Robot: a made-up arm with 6 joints. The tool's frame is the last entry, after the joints. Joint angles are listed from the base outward. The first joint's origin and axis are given. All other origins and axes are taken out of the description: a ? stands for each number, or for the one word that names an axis. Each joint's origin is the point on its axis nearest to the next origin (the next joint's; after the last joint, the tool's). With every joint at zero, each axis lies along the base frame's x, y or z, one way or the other. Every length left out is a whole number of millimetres.
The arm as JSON. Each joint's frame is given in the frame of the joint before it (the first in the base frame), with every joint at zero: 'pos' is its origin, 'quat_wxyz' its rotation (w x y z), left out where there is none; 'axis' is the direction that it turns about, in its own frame. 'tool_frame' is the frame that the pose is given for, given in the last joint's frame.
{
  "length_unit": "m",
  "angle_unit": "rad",
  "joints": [
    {
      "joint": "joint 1",
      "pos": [
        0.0,
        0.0,
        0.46
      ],
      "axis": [
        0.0,
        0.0,
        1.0
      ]
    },
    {
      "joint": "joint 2",
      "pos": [
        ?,
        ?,
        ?
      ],
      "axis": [
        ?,
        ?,
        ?
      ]
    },
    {
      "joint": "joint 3",
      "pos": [
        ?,
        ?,
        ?
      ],
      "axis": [
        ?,
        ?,
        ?
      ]
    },
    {
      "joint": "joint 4",
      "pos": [
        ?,
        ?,
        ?
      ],
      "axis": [
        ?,
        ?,
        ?
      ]
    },
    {
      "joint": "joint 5",
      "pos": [
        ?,
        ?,
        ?
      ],
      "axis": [
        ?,
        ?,
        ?
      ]
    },
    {
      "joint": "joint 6",
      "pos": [
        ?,
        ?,
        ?
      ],
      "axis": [
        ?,
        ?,
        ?
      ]
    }
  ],
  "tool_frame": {
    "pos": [
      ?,
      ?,
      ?
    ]
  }
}
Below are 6 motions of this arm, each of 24 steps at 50 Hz.
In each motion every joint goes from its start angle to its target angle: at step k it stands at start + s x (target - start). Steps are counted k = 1, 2, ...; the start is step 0. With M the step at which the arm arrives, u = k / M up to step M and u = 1 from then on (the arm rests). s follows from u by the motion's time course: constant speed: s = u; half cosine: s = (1 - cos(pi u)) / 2; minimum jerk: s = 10 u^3 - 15 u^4 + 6 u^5.
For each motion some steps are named. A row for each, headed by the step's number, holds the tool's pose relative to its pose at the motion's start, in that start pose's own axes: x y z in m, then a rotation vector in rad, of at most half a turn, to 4 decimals.
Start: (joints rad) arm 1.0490 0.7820 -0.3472 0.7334 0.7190 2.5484
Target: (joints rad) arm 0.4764 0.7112 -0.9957 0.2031 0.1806 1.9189
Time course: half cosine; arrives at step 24
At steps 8, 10, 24:
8: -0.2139 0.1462 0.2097 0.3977 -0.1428 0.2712
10: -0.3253 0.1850 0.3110 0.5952 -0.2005 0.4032
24: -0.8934 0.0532 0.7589 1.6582 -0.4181 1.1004

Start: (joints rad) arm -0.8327 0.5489 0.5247 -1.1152 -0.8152 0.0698
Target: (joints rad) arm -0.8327 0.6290 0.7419 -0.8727 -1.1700 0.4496
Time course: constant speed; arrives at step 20
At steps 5, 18, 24:
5: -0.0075 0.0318 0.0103 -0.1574 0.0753 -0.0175
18: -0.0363 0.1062 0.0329 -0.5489 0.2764 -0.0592
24: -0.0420 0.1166 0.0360 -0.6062 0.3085 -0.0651

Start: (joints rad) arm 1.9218 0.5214 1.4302 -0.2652 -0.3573 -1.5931
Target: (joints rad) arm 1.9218 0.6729 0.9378 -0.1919 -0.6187 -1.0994
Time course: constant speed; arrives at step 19
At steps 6, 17, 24:
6: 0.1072 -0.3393 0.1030 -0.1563 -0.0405 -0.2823
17: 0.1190 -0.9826 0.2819 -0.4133 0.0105 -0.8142
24: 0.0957 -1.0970 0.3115 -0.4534 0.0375 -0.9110

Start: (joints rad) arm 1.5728 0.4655 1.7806 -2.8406 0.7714 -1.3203
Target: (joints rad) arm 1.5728 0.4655 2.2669 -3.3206 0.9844 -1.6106
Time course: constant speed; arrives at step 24
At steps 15, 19, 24:
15: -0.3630 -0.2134 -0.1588 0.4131 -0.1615 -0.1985
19: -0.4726 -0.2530 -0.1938 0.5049 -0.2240 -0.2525
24: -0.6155 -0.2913 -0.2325 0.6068 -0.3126 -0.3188

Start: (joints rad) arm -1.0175 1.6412 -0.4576 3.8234 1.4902 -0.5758
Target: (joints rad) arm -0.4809 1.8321 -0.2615 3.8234 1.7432 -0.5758
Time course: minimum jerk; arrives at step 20
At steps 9, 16, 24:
9: -0.0740 -0.0503 -0.0180 0.0811 -0.0385 0.2531
16: -0.1500 -0.1392 -0.0433 0.2178 -0.0919 0.5743
24: -0.1565 -0.1500 -0.0464 0.2347 -0.0978 0.6081

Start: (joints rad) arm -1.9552 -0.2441 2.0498 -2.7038 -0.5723 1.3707
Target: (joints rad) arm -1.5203 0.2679 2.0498 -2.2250 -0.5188 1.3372
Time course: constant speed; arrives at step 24
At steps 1, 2, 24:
1: -0.0318 -0.0423 0.0046 -0.0046 -0.0032 -0.0265
2: -0.0644 -0.0838 0.0077 -0.0086 -0.0059 -0.0530
24: -0.8634 -0.7251 -0.3314 0.0520 0.0502 -0.5915

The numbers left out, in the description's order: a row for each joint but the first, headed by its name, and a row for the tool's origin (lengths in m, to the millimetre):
joint 2: xyz 0.23 0.0 0.0, axis 0.0 1.0 0.0
joint 3: xyz 0.0 0.0 0.82, axis 0.0 -1.0 0.0
joint 4: xyz 1.44 0.0 0.13, axis -1.0 0.0 0.0
joint 5: xyz 0.0 0.0 0.0, axis 0.0 -1.0 0.0
joint 6: xyz 0.15 0.0 0.0, axis -1.0 0.0 0.0
tool: xyz 0.0 0.0 0.0

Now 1 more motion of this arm.
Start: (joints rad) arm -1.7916 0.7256 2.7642 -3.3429 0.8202 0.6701
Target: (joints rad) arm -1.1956 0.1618 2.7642 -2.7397 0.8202 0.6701
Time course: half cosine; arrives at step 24
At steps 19, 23, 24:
19: -0.6497 0.6792 -0.3428 0.2022 0.1463 0.5633
23: -0.7404 0.7629 -0.3142 0.2410 0.1341 0.6322
24: -0.7444 0.7664 -0.3127 0.2428 0.1334 0.6351

